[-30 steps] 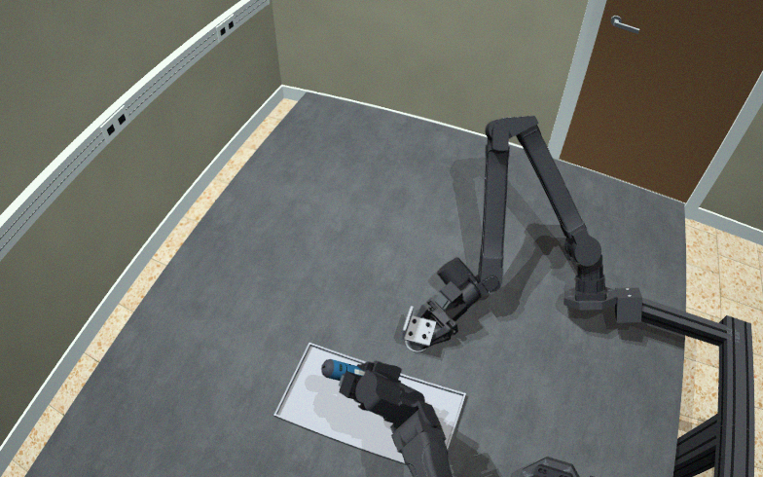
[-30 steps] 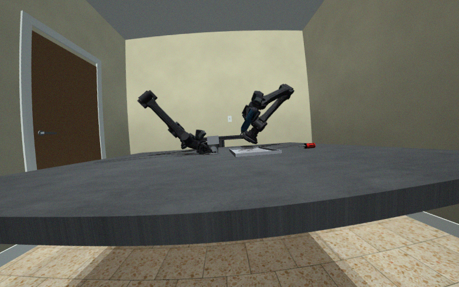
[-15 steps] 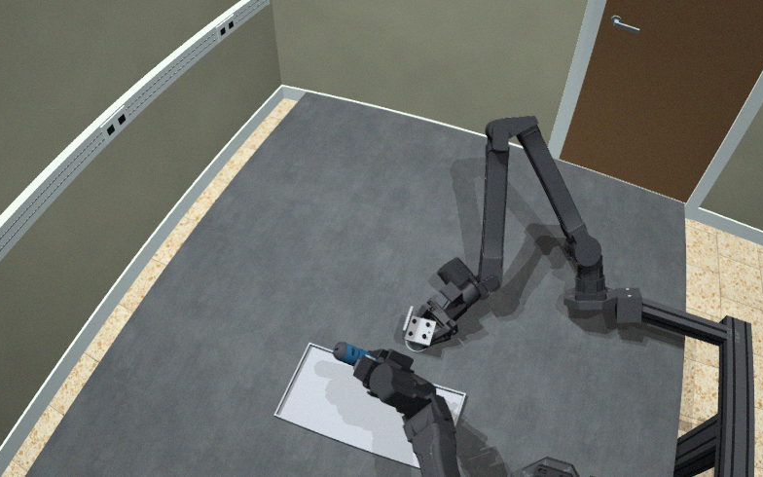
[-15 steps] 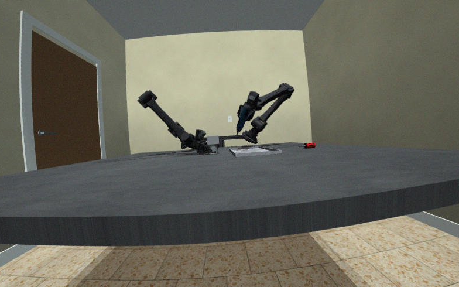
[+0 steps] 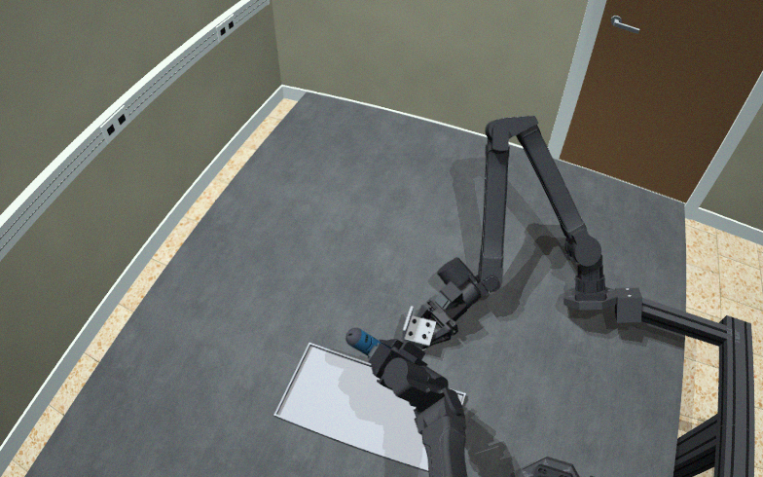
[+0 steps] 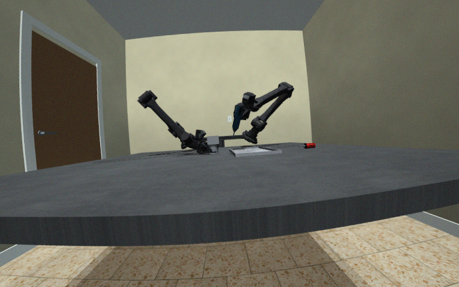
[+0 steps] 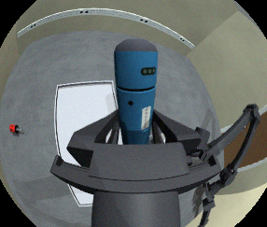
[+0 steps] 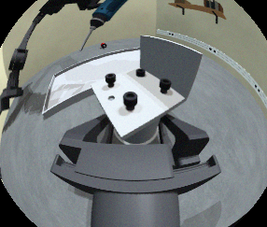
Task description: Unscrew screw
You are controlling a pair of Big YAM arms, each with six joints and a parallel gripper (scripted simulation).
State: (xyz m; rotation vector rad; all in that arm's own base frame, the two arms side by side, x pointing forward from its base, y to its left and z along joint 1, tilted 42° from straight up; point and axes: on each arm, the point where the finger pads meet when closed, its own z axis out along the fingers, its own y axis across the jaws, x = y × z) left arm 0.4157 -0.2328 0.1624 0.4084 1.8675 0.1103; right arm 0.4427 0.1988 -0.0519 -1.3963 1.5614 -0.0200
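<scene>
My right hand is 50 mm below the grey bracket. Round my right hand: flat white tray: 40 mm ahead, 220 mm to the left, 20 mm below; then red-handled screwdriver: 100 mm ahead, 550 mm to the left, 10 mm below.
</scene>
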